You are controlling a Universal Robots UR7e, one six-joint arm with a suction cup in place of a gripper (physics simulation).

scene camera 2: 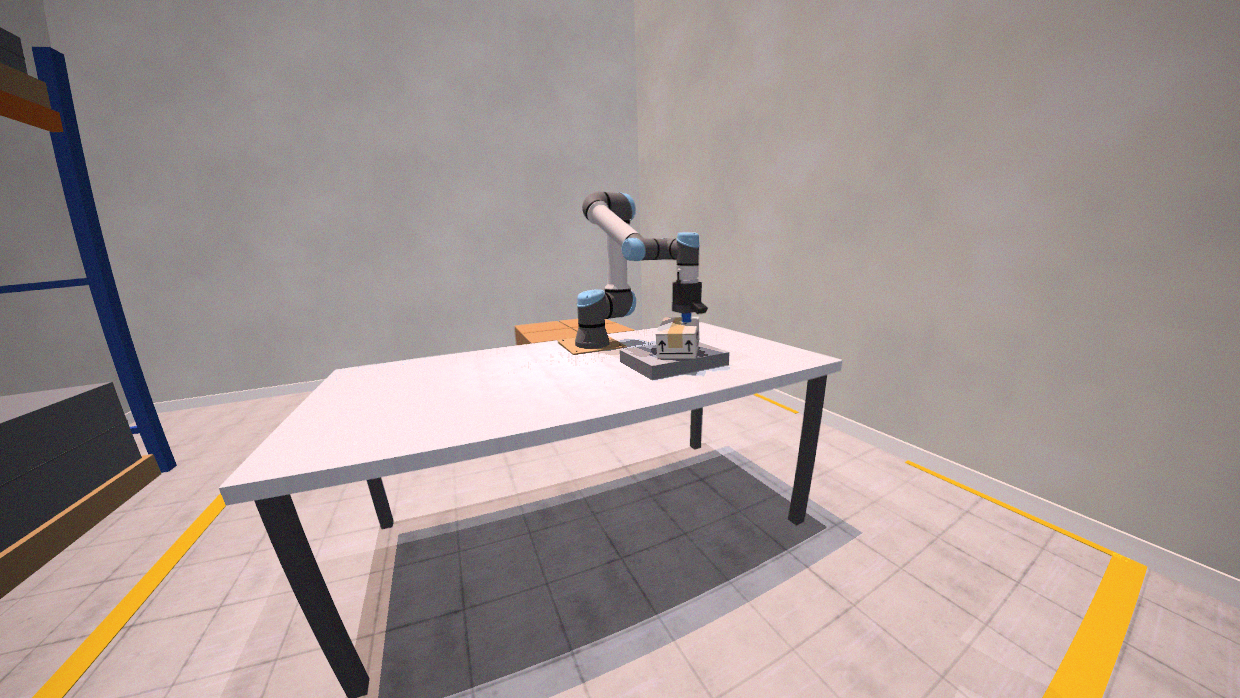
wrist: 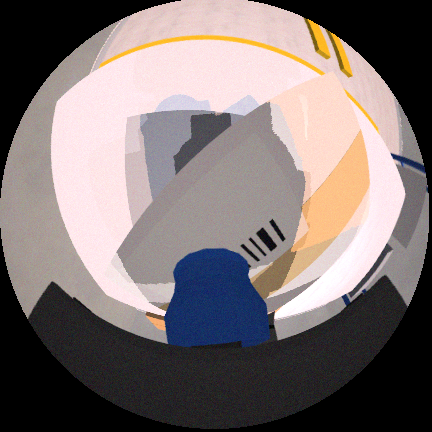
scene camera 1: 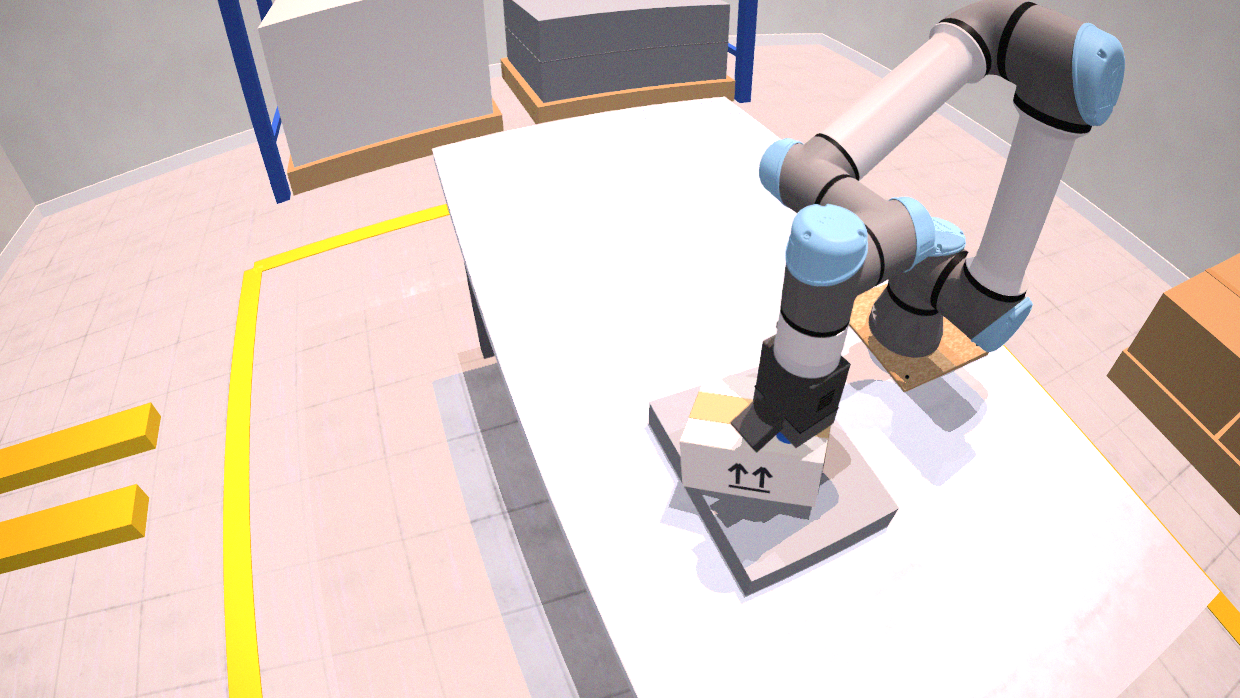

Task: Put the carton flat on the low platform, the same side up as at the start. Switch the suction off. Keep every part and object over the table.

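Places are measured from the arm's base along level axes (x back, y right, z up), in millimetres.
Where they show: hand at its tool point: (scene camera 2: pixel 686 324) (wrist: pixel 216 259); arm's base at its link origin: (scene camera 2: pixel 592 343) (scene camera 1: pixel 905 328).
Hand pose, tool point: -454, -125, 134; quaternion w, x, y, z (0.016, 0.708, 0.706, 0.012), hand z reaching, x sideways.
Note:
Each offset is from my tool point to the top centre of the thing, as dx, dy, dz. Level surfaces: height alone.
The carton {-4, +38, +20} (scene camera 1: pixel 709 468) (scene camera 2: pixel 664 352) (wrist: pixel 215 190) is pale with tan tape. Its arrows point up and it looks about level. My suction cup (scene camera 1: pixel 785 437) (scene camera 2: pixel 686 317) (wrist: pixel 212 295) is blue and meets the carton's top, so my gripper is shut on the carton. The carton is low over the grey platform {+29, +33, -96} (scene camera 1: pixel 846 524) (scene camera 2: pixel 652 368) (wrist: pixel 135 187), turned relative to its sides. In scene camera 1 its lower left corner shows at the platform's left edge. I cannot tell whether its underside touches the platform; the contact is hidden by the carton and its shadow.
The platform lies on the white table {dz -145} (scene camera 1: pixel 598 260) (scene camera 2: pixel 416 407). The arm's base stands on a brown plate (scene camera 1: pixel 954 355) (scene camera 2: pixel 568 346) behind the platform. Beyond the table are a blue rack post (scene camera 1: pixel 251 104) (scene camera 2: pixel 95 242), brown boxes (scene camera 1: pixel 1201 346) and yellow bars (scene camera 1: pixel 86 442) on the floor.

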